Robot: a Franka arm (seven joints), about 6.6 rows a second.
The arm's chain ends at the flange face. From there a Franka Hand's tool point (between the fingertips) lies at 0.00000 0.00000 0.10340 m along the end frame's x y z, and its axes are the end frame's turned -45 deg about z.
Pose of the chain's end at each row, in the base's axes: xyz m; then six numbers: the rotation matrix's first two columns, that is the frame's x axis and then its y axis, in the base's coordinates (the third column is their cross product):
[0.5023 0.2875 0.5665 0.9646 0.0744 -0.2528 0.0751 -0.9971 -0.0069]
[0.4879 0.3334 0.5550 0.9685 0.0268 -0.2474 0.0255 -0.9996 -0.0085]
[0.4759 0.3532 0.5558 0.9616 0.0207 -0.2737 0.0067 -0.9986 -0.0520]
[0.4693 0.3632 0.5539 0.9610 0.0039 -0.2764 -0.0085 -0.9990 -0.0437]
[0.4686 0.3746 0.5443 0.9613 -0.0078 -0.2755 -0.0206 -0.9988 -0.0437]
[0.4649 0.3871 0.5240 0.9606 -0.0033 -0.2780 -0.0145 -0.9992 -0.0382]
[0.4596 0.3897 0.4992 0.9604 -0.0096 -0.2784 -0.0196 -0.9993 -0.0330]
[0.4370 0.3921 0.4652 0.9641 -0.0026 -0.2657 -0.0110 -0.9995 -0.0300]
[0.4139 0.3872 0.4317 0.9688 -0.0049 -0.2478 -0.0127 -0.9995 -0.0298]
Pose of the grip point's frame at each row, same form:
[0.4762 0.2862 0.4665 0.6290 0.7577 -0.1739 0.7352 -0.6524 -0.1836]
[0.4623 0.3336 0.4548 0.6668 0.7258 -0.1689 0.7029 -0.6879 -0.1809]
[0.4475 0.3582 0.4565 0.6752 0.7208 -0.1568 0.6847 -0.6915 -0.2303]
[0.4407 0.3678 0.4546 0.6855 0.7092 -0.1645 0.6735 -0.7036 -0.2263]
[0.4402 0.3795 0.4450 0.6943 0.7007 -0.1639 0.6652 -0.7118 -0.2257]
[0.4362 0.3913 0.4247 0.6895 0.7042 -0.1696 0.6690 -0.7089 -0.2236]
[0.4309 0.3935 0.3999 0.6930 0.6998 -0.1735 0.6652 -0.7134 -0.2202]
[0.4095 0.3954 0.3656 0.6895 0.7049 -0.1667 0.6739 -0.7086 -0.2091]
[0.3883 0.3905 0.3316 0.6940 0.7033 -0.1541 0.6761 -0.7102 -0.1963]

